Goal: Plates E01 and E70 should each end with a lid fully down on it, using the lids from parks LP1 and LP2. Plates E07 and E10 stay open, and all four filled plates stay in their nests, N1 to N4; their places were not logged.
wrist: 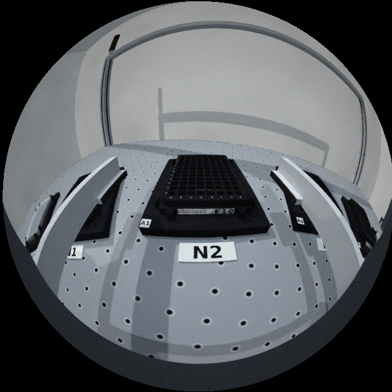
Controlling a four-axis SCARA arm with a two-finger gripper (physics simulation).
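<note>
Plate E10 (202, 182), black with an open grid of wells, sits in the black nest N2 (240, 231), mid-view, with no lid on it. Its label faces me. My gripper (198, 160) is open and empty, one finger to each side of E10 in the view, apart from it. Nest N1 (100, 231) is partly behind the left finger. Another nest (304, 227) with an A1 tag is partly behind the right finger. The plates in these two are mostly hidden and their labels do not show. E01, E70 and E07 cannot be told apart here.
A black holder with a pale flat piece (40, 219) stands at the far left. Another black plate (359, 220) stands at the far right, its label unreadable. The perforated deck (210, 305) carries the N2 sign (207, 252). A frame and a wall rise behind.
</note>
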